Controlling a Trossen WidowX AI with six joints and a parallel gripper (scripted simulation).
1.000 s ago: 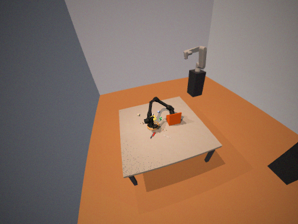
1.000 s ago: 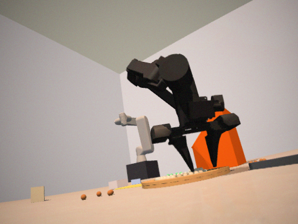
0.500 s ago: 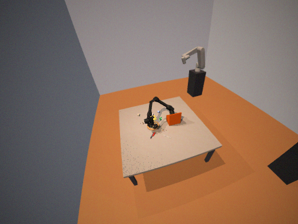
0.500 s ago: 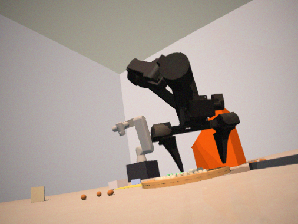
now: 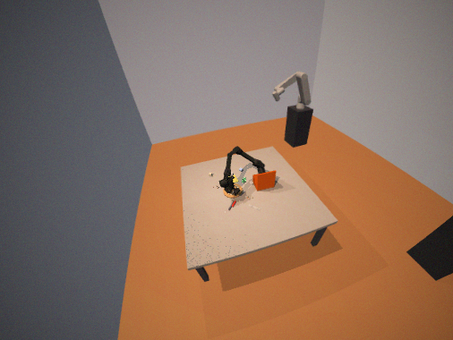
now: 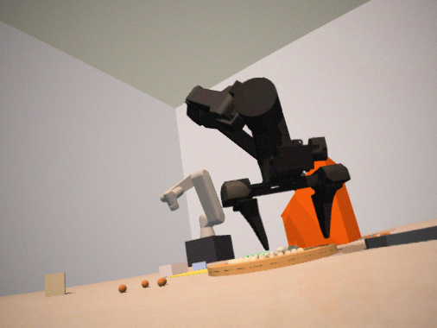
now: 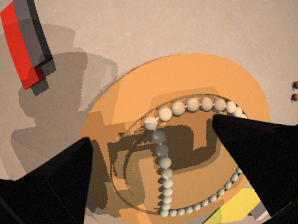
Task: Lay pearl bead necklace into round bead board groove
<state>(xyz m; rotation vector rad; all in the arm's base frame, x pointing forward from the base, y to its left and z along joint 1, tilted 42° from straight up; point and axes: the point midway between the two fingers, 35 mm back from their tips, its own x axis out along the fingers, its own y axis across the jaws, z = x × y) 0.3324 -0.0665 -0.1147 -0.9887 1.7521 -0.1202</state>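
My gripper tip is now 50 mm to the left of the round wooden bead board, 30 mm past it and 10 mm above it. Also, from my gripper tip: tan cube 380 mm to the right, 140 mm ahead; then yellow flat piece 220 mm to the right, 80 mm behind, 20 mm below; then red-handled tool 120 mm to the left, 30 mm ahead, 20 mm below.
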